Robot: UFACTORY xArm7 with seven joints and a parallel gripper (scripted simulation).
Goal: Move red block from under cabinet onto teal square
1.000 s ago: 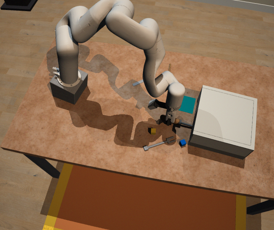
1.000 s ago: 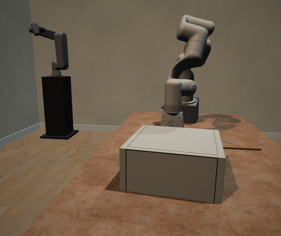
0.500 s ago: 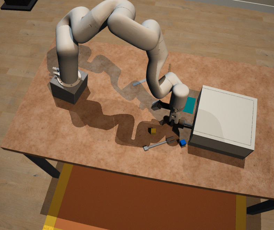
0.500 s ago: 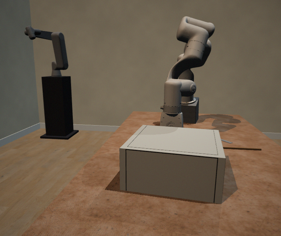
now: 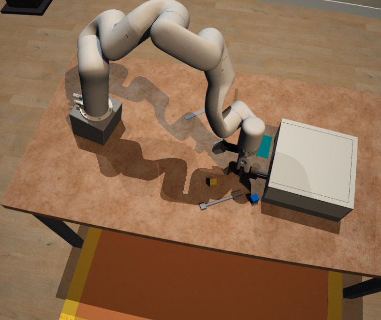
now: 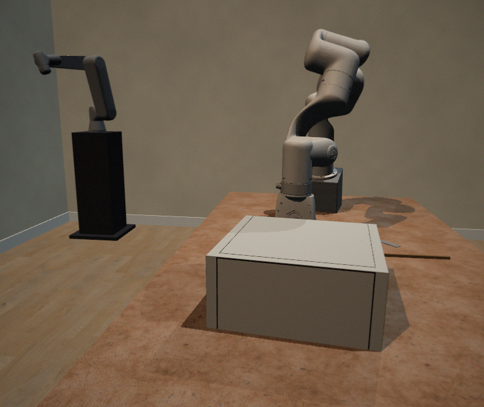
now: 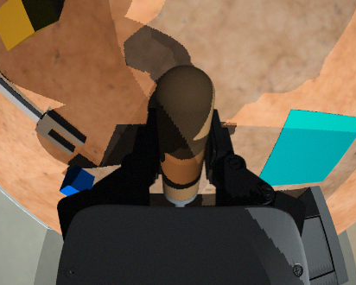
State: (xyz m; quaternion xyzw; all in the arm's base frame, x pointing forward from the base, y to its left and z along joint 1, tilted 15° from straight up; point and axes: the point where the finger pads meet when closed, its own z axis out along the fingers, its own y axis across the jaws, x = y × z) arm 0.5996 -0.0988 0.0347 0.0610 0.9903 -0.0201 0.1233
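My gripper is now 5 cm short of the teal square, 13 cm to the right of it and 2 cm above it. Round my hand: blue cube (6 cm ahead, 12 cm to the right, 1 cm below); yellow cube (10 cm behind, 8 cm to the right, 1 cm below); grey hook tool (14 cm ahead, 2 cm to the left, 1 cm below).
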